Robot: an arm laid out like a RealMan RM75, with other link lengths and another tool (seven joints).
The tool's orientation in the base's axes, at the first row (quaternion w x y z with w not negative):
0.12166 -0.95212 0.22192 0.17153
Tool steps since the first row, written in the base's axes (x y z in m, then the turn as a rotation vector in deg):
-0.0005 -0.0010 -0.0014 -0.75 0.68 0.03
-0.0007 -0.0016 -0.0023 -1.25 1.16 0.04
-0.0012 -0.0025 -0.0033 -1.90 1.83 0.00
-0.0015 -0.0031 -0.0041 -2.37 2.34 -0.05
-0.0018 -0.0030 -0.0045 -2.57 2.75 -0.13
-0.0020 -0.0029 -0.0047 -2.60 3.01 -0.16
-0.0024 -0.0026 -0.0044 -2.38 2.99 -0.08
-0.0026 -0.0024 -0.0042 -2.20 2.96 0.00
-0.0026 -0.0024 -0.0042 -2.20 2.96 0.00
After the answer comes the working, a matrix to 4 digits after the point.
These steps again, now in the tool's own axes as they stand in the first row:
0.0005 0.0013 0.0011 -0.90 -0.25 0.39
0.0009 0.0021 0.0018 -1.51 -0.44 0.66
0.0012 0.0033 0.0026 -2.30 -0.71 1.08
0.0015 0.0040 0.0032 -2.87 -0.93 1.41
0.0013 0.0042 0.0037 -3.16 -1.18 1.67
0.0012 0.0042 0.0039 -3.28 -1.39 1.78
0.0006 0.0041 0.0039 -3.11 -1.49 1.64
0.0003 0.0040 0.0038 -2.98 -1.56 1.51
0.0003 0.0040 0.0038 -2.98 -1.56 1.51

The tool's axes in the first row as the columns of a matrix, in the base's axes (rounded; the answer above uses it unrounded):
0.8427 -0.4643 -0.2726
-0.3809 -0.8719 0.3078
-0.3806 -0.1555 -0.9116

